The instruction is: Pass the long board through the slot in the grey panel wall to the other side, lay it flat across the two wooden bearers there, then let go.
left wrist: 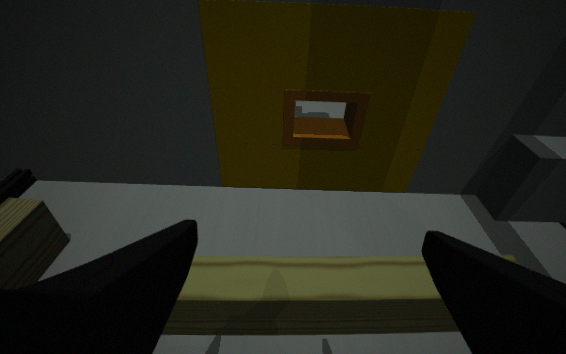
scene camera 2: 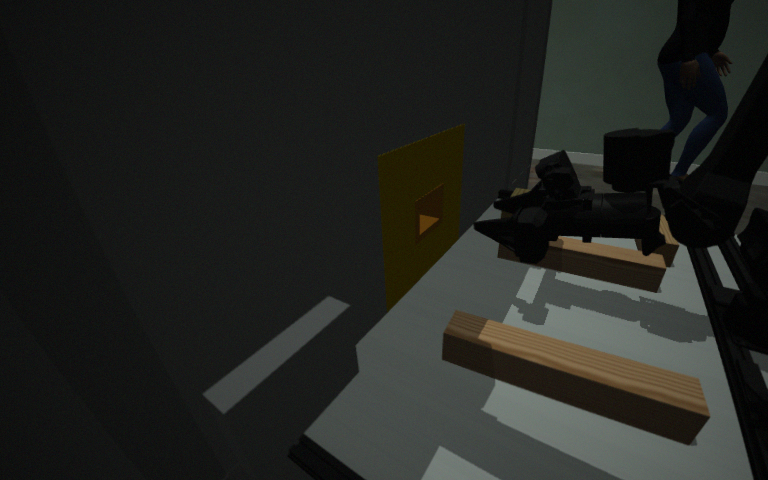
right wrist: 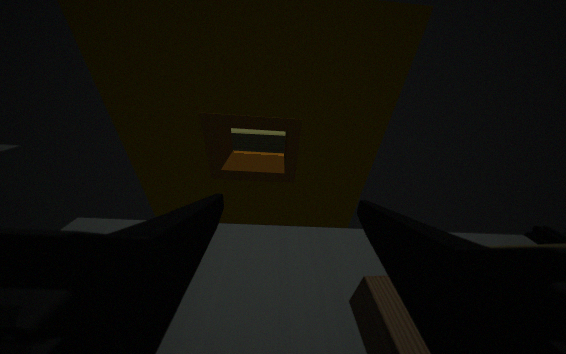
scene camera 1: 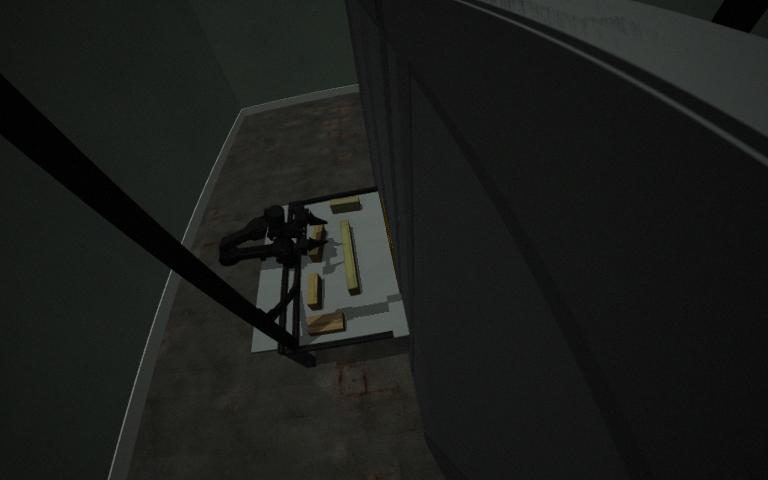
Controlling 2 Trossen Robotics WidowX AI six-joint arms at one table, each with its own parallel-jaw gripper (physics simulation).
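Places are measured from the left arm's base along level axes (x down, y ahead, z right), in metres.
Pixels of known places: left gripper, fingertip midpoint: [left wrist: 311,236] [scene camera 1: 327,231]; right gripper, fingertip midpoint: [scene camera 2: 484,214] [right wrist: 292,203]; left arm's base at its link origin: [scene camera 1: 291,262]; right arm's base at its link origin: [scene camera 2: 759,337].
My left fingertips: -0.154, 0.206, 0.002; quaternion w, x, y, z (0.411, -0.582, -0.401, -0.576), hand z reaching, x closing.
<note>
Ahead of a thing's pixels: the offset from my left fingertips to its middle, as dx, dy, dz. "*": to the spot under its first point.
The long pale-yellow board @(+0.143, +0.052, +0.023) [scene camera 1: 349,257] [left wrist: 310,280] lies flat on the table, parallel to the grey panel wall [scene camera 1: 481,254] [scene camera 2: 226,141]; part of it shows through the slot in the right wrist view [right wrist: 258,142]. The slot's orange rim @(* +0.096, +0.224, +0.035) [left wrist: 320,143] [right wrist: 250,176] sits in a yellow patch. My left gripper [scene camera 1: 326,232] [left wrist: 311,236] is open and empty, above the table and beside the board, which runs crosswise to its spread fingers. My right gripper [scene camera 2: 487,215] [right wrist: 292,203] is open and empty on the other side, facing the wall. Two parallel wooden bearers @(+0.152, +0.501, +0.169) [scene camera 2: 572,367] @(+0.152, +0.486, -0.094) [scene camera 2: 600,266] lie there.
Several short wooden blocks, among them one at the top @(* +0.114, +0.055, -0.256) [scene camera 1: 344,203] and one at the bottom @(* +0.135, -0.056, +0.300) [scene camera 1: 325,322], lie around the board. A grey block @(* +0.113, +0.186, +0.268) [left wrist: 515,180] stands against the wall. Another timber @(+0.152, +0.608, -0.240) [scene camera 2: 669,243] lies behind the right gripper. A person [scene camera 2: 696,79] stands in the background.
</note>
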